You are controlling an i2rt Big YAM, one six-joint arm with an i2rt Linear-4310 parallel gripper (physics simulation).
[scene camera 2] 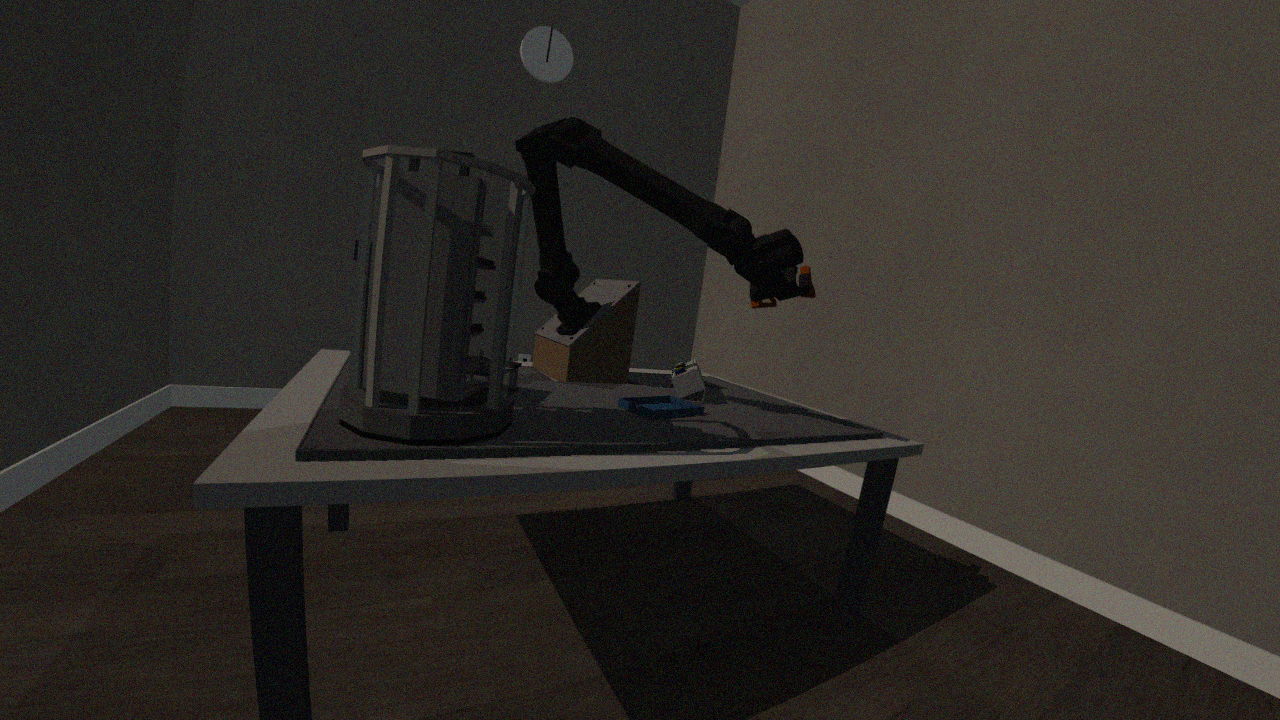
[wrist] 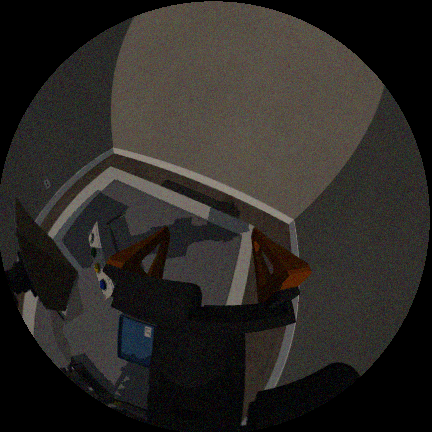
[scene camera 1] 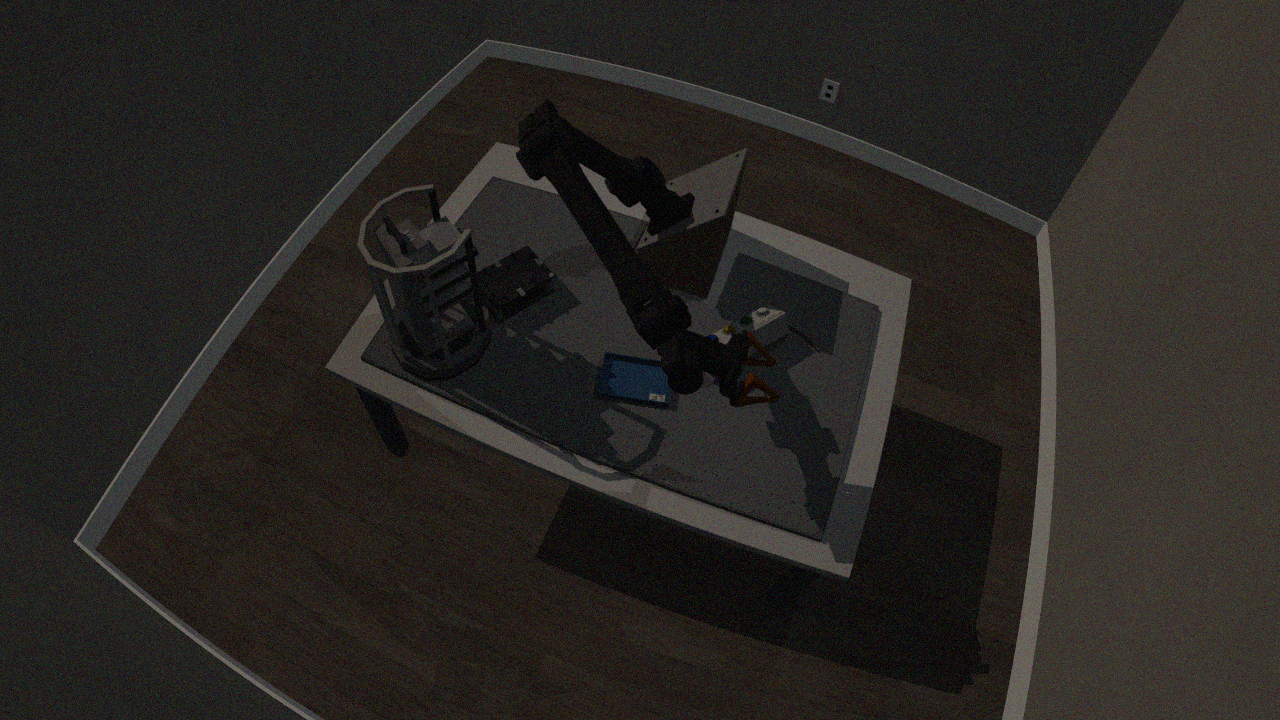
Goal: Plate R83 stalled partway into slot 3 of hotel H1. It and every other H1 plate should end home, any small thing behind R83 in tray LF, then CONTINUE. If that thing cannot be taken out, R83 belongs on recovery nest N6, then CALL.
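Frame: origin at the arm's base, x left, y back, z up, level; metres.
Seen in the pictures: gripper, fingertip midpoint: [scene camera 2: 794, 299] [wrist: 209, 231] [scene camera 1: 776, 380]; arm's base at its link origin: [scene camera 2: 580, 320] [scene camera 1: 672, 216].
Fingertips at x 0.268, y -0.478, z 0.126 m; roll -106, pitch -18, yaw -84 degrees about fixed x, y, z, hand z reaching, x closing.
Note:
Pixels of each thing's middle, then the offset from my fingertips to it.
- shallow blue tray at the middle of its body: [scene camera 2: 661, 406] [scene camera 1: 636, 379] [wrist: 134, 342] dx -0.264, dy +0.105, dz -0.269 m
- white box with coloured buttons, body centre: [scene camera 1: 742, 338] [scene camera 2: 687, 377] [wrist: 104, 259] dx -0.053, dy +0.252, dz -0.236 m
My gripper [scene camera 1: 775, 379] [scene camera 2: 787, 294] [wrist: 209, 231] is open and empty, its orange fingers wide apart. It hangs high over the right part of the table, well away from the hotel. A tall, round grey rack tower [scene camera 1: 402, 267] [scene camera 2: 411, 424] stands at the table's left end, with several shelf levels; its slot labels cannot be read. Pale shapes show inside it, but R83 and any small thing behind it cannot be made out. A shallow blue tray [scene camera 1: 631, 377] [scene camera 2: 662, 409] [wrist: 134, 340] with a small white label lies near mid-table; its lettering is unreadable.
A dark, low fixture [scene camera 1: 514, 279] lies beside the tower. A white box with coloured buttons [scene camera 1: 771, 324] [scene camera 2: 688, 381] [wrist: 95, 239] stands right of the tray. The arm's wedge-shaped base block [scene camera 1: 696, 255] [scene camera 2: 608, 347] [wrist: 40, 260] stands at the back. The lighting is dim.

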